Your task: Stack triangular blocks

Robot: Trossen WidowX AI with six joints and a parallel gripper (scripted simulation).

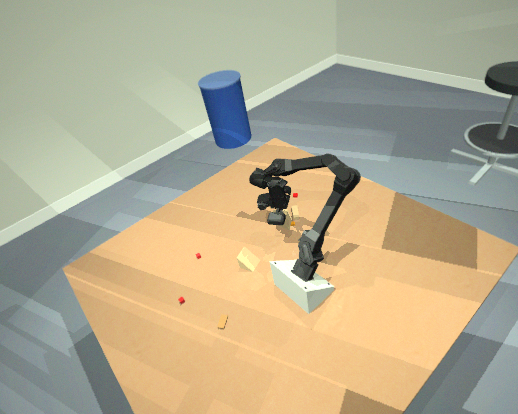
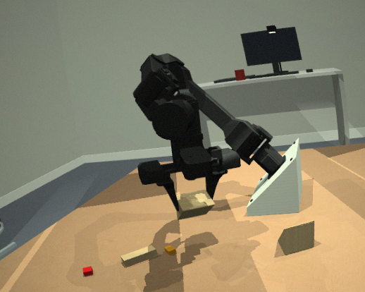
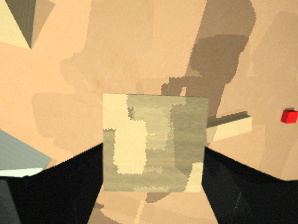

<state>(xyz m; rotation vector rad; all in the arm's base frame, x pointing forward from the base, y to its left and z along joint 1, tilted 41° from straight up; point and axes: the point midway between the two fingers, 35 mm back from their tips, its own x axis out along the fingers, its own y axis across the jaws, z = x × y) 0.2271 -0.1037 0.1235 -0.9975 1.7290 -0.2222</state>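
Right now the orange cube is 90 mm below my gripper tip, 60 mm to the right of it and 20 mm ahead of it. From my gripper tip the other things lie so: red cube (220 mm to the right, 120 mm ahead, 90 mm below); pale bar (130 mm to the right, 90 mm below, 50 mm ahead).
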